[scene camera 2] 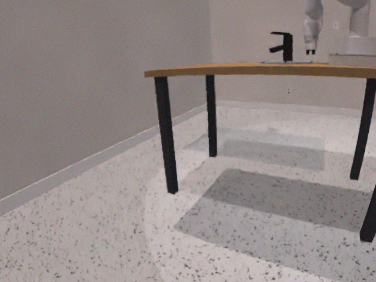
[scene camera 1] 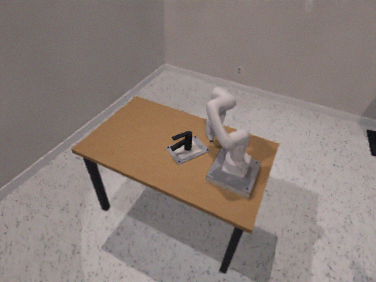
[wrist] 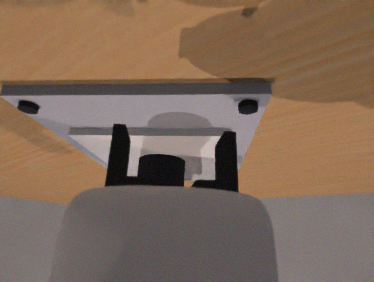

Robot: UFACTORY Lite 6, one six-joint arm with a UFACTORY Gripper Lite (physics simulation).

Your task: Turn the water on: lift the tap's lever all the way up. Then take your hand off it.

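Places are measured from the arm's base along level axes (x ahead, y right, z down), in metres.
Pixels of known places: end effector, tool point: (scene camera 2: 310,52) (scene camera 1: 210,138) (wrist: 173,158); arm's base, origin of the base link: (scene camera 2: 356,54) (scene camera 1: 233,166).
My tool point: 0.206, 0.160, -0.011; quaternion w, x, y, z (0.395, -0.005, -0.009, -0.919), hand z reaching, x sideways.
Note:
Ahead of a thing's pixels: the offset from my tool point to its top centre, as dx, dy, dz. "spot": to the spot under its first point.
The black tap @(spot: +0.108, -0.124, -0.030) (scene camera 1: 188,142) (scene camera 2: 288,48) (wrist: 161,171) stands upright on a grey plate @(+0.118, -0.103, +0.046) (scene camera 1: 181,159) (wrist: 135,106). Its lever @(+0.151, -0.149, -0.098) (scene camera 1: 180,135) (scene camera 2: 280,33) is roughly level above the spout @(+0.159, -0.160, -0.041) (scene camera 1: 177,145) (scene camera 2: 275,49). My gripper (scene camera 1: 211,140) (scene camera 2: 310,52) (wrist: 173,131) points down on the robot's side of the tap, apart from it, with its fingertips below the lever's height. Its fingers are open with nothing held. In the wrist view the tap's dark rounded body shows between the fingers, farther off; the lever cannot be made out there.
The robot's base (scene camera 1: 234,176) (scene camera 2: 350,59) stands on the wooden table (scene camera 1: 125,130) (scene camera 2: 200,71), to the right of the tap in both scene views. Black bolt heads (wrist: 28,107) (wrist: 248,106) stand up from the plate's corners. The arm bends high above the table.

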